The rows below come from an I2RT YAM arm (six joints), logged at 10 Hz.
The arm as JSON. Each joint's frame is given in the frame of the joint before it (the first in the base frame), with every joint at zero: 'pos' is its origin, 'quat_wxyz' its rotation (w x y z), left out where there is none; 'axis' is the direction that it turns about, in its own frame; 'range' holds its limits. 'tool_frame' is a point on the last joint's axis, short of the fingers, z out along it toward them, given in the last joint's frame.
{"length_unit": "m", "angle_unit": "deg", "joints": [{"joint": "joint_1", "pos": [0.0, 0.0, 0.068], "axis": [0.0, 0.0, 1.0], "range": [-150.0, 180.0]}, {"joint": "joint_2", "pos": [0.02, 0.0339, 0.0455], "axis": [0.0, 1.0, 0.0], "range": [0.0, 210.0]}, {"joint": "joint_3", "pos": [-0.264, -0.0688, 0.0], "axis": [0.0, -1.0, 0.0], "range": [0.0, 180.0]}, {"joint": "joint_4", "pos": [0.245, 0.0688, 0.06], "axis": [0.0, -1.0, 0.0], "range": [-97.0, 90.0]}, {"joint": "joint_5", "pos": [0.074, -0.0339, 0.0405], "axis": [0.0, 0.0, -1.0], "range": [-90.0, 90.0]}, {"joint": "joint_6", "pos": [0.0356, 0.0, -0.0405], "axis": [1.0, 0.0, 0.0], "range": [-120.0, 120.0]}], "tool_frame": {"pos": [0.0, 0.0, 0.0], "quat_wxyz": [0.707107, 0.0, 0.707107, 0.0]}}
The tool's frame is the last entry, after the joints.
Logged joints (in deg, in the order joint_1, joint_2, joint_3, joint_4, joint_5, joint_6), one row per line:
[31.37, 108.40, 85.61, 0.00, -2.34, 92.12]
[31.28, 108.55, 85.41, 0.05, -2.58, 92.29]
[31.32, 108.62, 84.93, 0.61, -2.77, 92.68]
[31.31, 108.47, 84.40, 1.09, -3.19, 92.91]
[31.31, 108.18, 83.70, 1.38, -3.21, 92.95]
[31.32, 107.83, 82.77, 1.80, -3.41, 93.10]
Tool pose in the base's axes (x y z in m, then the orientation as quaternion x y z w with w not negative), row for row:
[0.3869, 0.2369, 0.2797, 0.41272, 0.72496, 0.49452, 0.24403]
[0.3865, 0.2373, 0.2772, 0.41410, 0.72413, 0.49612, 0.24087]
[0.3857, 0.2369, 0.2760, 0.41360, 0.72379, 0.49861, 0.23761]
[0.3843, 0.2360, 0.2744, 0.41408, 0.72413, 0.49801, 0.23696]
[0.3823, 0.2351, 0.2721, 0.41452, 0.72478, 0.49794, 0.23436]
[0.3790, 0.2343, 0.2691, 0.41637, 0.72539, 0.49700, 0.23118]
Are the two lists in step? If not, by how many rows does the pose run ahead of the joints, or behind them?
The pose runs 1 row ahead of the joints: the pose in row i belongs to the joints in row i + 1.
